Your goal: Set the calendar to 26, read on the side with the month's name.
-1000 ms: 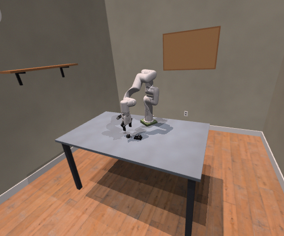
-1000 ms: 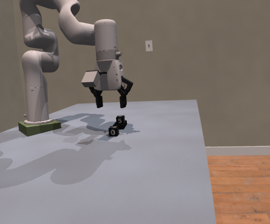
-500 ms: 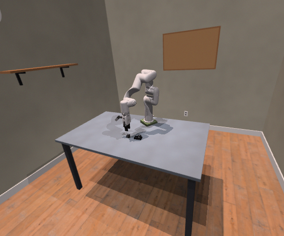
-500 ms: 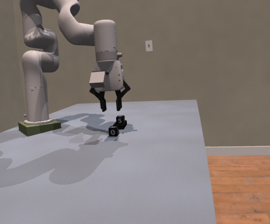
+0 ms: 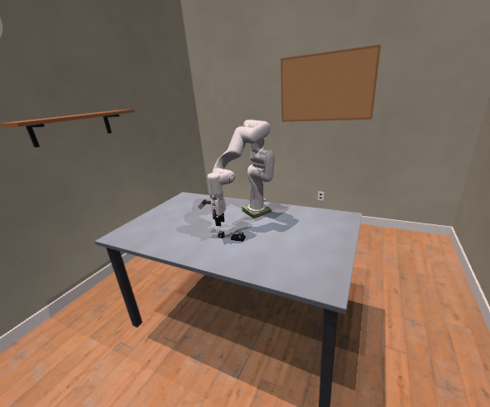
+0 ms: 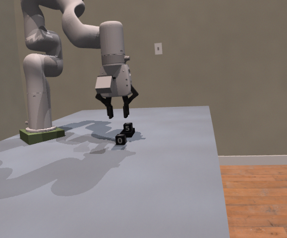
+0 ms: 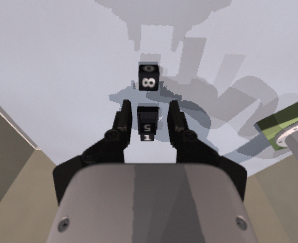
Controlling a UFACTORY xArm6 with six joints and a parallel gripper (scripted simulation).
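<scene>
Right now the black cube is 9 cm below my hand. Also, from my hand: black calendar tray: 3 cm behind, 10 cm to the left, 10 cm below.
</scene>
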